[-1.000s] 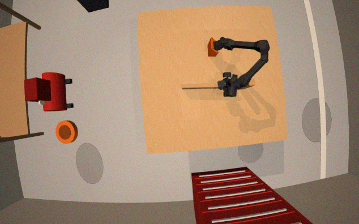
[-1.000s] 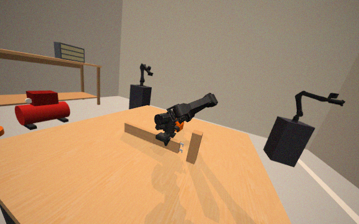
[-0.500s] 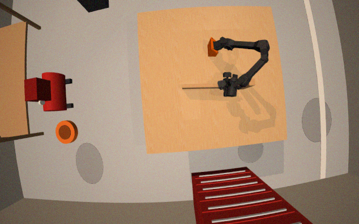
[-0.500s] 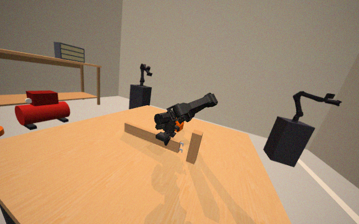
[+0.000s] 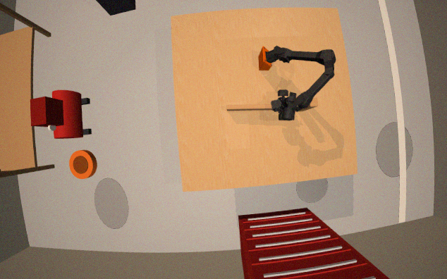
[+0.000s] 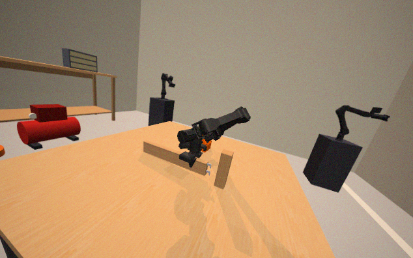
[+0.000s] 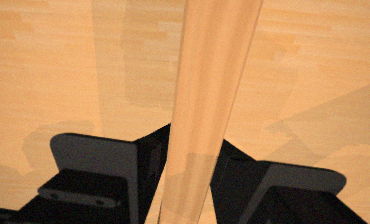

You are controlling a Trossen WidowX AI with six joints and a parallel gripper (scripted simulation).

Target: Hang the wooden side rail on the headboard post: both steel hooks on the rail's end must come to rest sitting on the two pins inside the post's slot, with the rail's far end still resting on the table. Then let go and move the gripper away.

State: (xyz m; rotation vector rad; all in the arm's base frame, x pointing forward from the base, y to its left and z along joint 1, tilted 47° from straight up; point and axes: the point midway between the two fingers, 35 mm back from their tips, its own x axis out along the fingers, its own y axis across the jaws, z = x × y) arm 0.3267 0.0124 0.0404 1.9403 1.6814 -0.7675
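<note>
The headboard post lies 160 mm to the left of my gripper tip, 50 mm above it and 10 mm ahead of it.
</note>
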